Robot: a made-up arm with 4 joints. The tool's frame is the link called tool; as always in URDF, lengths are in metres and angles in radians. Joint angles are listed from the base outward. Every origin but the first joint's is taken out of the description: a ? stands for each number. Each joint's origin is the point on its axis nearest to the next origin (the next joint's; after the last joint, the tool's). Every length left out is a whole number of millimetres.
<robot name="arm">
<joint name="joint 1" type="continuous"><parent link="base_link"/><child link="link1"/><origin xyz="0.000 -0.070 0.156" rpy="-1.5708 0.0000 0.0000"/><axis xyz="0 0 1"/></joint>
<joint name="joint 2" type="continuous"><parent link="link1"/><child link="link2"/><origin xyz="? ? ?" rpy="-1.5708 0.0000 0.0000"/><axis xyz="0 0 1"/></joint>
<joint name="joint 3" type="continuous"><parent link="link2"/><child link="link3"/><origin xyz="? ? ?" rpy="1.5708 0.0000 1.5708"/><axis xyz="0 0 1"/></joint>
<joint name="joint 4" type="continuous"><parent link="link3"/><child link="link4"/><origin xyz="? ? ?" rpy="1.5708 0.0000 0.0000"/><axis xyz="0 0 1"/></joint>
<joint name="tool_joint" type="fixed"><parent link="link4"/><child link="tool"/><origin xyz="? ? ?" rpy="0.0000 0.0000 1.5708"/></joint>
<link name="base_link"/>
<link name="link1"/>
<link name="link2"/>
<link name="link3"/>
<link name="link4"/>
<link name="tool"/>
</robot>
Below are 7 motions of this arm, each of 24 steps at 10 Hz.
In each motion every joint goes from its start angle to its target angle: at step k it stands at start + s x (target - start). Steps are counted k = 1, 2, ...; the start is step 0. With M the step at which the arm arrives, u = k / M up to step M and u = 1 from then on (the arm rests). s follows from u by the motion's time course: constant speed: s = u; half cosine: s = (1 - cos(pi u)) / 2; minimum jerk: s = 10 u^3 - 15 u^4 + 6 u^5.
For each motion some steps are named. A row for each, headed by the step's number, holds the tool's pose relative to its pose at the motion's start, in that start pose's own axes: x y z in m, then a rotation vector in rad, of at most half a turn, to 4 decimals.
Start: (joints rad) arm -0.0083 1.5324 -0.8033 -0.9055
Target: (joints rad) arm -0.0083 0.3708 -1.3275 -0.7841
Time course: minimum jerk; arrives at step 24
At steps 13, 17, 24:
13: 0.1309 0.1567 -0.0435 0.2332 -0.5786 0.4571
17: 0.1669 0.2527 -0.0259 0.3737 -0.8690 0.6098
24: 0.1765 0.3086 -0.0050 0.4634 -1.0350 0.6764

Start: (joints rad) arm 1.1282 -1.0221 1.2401 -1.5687
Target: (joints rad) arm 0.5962 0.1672 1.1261 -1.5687
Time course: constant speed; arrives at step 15
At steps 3, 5, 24:
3: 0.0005 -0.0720 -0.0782 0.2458 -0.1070 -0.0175
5: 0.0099 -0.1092 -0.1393 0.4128 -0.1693 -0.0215
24: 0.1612 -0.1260 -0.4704 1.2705 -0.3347 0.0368

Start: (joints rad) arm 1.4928 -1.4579 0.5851 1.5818
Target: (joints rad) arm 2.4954 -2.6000 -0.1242 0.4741
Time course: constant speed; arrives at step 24
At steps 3, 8, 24:
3: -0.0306 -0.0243 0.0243 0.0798 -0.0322 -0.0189
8: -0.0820 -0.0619 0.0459 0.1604 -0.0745 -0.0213
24: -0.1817 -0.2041 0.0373 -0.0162 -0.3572 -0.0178

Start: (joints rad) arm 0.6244 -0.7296 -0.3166 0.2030
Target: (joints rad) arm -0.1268 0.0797 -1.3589 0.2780
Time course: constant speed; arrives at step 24
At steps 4, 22, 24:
4: -0.0026 0.0100 -0.0758 -0.2528 0.0147 -0.1506
22: -0.0108 -0.0845 -0.3916 -1.0729 0.3091 -0.9638
24: -0.0135 -0.0990 -0.4228 -1.1191 0.3651 -1.0628

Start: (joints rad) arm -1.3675 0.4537 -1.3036 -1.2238
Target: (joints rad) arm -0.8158 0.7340 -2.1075 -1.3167
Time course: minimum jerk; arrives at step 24
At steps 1, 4, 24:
1: 0.0002 -0.0001 0.0000 -0.0005 -0.0006 0.0002
4: 0.0084 -0.0076 0.0018 -0.0258 -0.0303 0.0112
24: 0.3099 -0.1548 0.1267 -0.5311 -0.9759 0.4322

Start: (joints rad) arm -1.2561 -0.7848 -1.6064 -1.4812
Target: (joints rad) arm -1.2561 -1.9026 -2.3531 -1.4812
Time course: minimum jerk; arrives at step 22
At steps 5, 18, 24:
5: 0.0017 0.0306 -0.0232 0.0846 -0.0683 -0.0060
18: 0.0551 0.4419 -0.0480 0.9445 -0.7304 -0.4161
24: 0.0590 0.4620 -0.0370 0.9839 -0.7570 -0.4540

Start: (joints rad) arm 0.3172 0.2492 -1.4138 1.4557
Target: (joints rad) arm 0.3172 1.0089 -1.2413 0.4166
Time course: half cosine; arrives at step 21
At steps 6, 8, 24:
6: -0.0087 0.0043 0.0338 0.1448 -0.0019 -0.2199
8: -0.0181 0.0055 0.0545 0.2442 0.0132 -0.3723
24: -0.1045 0.0214 0.1461 0.7345 0.3244 -1.1694

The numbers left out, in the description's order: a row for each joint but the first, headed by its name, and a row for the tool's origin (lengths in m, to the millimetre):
joint 2: -0.291 -0.032 0.000
joint 3: -0.204 0.330 0.000
joint 4: -0.243 -0.009 0.000
tool: 0.024 0.156 0.000

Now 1 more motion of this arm.
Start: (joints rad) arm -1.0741 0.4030 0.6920 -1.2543
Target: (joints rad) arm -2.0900 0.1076 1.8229 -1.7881
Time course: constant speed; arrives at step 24
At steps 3, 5, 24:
3: 0.0523 -0.0252 -0.0375 0.1100 0.1646 0.0416
5: 0.0888 -0.0377 -0.0648 0.1690 0.2771 0.0756
24: 0.4455 0.0591 -0.3542 0.1103 1.2258 0.6401

